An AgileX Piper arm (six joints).
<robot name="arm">
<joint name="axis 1" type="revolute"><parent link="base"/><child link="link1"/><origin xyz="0.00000 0.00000 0.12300" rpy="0.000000 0.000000 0.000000"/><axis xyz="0 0 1"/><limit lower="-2.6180" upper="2.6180"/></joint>
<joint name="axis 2" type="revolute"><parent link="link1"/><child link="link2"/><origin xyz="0.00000 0.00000 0.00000" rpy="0.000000 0.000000 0.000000"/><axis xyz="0 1 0"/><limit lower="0.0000" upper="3.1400"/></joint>
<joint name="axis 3" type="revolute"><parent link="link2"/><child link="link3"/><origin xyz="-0.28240 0.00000 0.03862" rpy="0.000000 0.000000 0.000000"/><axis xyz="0 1 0"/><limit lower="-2.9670" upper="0.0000"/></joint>
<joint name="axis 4" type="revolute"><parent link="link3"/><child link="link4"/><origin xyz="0.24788 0.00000 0.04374" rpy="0.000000 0.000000 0.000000"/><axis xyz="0.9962 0 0.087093"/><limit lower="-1.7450" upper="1.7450"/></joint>
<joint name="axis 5" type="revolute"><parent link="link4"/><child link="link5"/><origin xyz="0.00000 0.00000 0.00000" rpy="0.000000 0.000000 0.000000"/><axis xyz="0 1 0"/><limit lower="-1.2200" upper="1.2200"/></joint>
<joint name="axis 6" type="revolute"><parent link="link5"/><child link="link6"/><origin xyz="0.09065 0.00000 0.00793" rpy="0.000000 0.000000 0.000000"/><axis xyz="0.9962 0 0.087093"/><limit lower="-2.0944" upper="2.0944"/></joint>
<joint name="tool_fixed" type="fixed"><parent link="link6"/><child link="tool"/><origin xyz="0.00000 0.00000 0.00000" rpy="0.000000 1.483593 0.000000"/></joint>
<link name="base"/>
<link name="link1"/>
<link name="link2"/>
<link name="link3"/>
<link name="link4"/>
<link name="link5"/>
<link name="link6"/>
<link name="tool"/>
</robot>
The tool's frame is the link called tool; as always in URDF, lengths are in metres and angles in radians.
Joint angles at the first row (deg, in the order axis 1, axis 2, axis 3, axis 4, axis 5, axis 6):
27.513, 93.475, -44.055, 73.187, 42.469, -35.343
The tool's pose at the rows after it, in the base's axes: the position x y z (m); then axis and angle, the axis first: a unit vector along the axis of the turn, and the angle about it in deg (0 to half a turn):
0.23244, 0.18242, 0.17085, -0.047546, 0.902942, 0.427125, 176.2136
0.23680, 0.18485, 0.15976, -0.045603, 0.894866, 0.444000, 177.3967
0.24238, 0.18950, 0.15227, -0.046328, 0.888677, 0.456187, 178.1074
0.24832, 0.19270, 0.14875, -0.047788, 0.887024, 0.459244, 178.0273
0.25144, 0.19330, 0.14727, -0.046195, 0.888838, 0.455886, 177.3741
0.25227, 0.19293, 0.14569, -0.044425, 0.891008, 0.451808, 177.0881
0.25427, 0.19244, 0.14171, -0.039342, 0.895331, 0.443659, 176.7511
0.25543, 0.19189, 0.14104, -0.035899, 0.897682, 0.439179, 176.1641
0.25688, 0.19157, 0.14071, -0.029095, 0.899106, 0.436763, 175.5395
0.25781, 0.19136, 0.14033, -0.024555, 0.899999, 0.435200, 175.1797
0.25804, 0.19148, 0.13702, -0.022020, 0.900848, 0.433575, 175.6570
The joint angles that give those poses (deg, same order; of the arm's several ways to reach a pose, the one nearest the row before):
25.900, 96.695, -44.054, 76.561, 44.988, -39.580
25.392, 99.788, -44.156, 80.564, 46.817, -44.060
25.392, 102.511, -45.209, 83.031, 48.133, -46.706
25.391, 104.181, -46.529, 83.716, 48.375, -47.609
25.391, 104.676, -47.015, 83.936, 47.594, -47.897
25.390, 104.866, -47.016, 83.934, 46.955, -47.985
25.392, 105.477, -47.120, 83.936, 45.753, -47.986
25.391, 105.477, -47.121, 84.061, 44.848, -47.985
25.392, 105.477, -47.120, 84.653, 43.980, -47.986
25.390, 105.512, -47.119, 85.041, 43.440, -47.986
25.390, 106.126, -47.119, 85.145, 43.440, -48.020

